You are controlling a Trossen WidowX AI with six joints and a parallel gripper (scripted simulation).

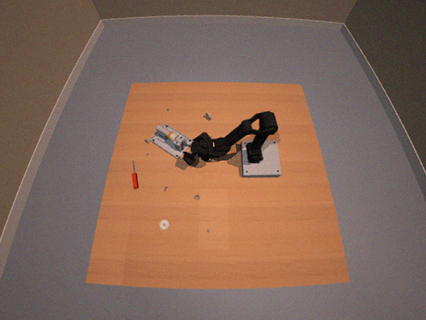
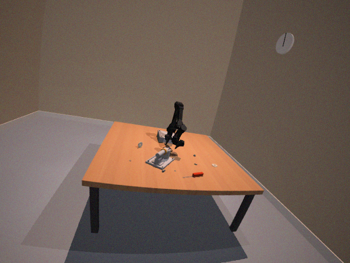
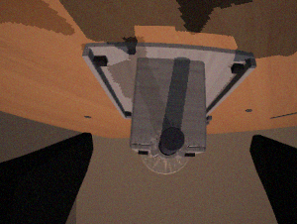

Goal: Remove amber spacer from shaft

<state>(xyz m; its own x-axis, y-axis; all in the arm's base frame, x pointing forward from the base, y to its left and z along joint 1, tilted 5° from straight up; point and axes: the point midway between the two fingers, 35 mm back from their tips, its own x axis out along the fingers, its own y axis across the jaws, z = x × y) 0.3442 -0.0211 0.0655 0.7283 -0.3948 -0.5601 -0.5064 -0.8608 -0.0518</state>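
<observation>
Now: gripper tip 7 cm short of the shaft and 4 cm to the left of it. Round my gripper tip: grey support block (13 cm ahead, 8 cm to the right, 3 cm below); amber spacer (11 cm ahead, 6 cm to the right).
</observation>
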